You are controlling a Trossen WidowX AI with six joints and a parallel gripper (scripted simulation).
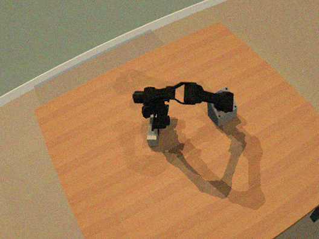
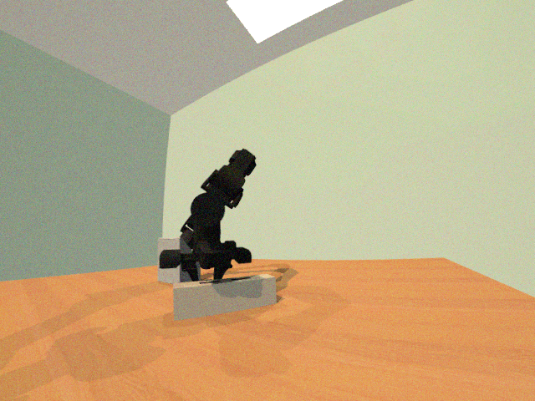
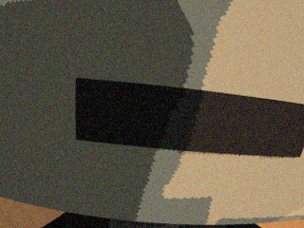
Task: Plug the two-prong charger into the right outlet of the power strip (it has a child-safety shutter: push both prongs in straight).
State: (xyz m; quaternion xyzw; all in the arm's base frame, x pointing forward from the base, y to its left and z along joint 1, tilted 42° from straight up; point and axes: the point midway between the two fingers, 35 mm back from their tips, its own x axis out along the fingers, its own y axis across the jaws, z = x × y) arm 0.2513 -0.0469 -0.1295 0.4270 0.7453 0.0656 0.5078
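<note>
Now: the black two-prong charger 10 mm ahead of my gripper tip, 10 mm to the right of it and 10 mm above it.
</note>
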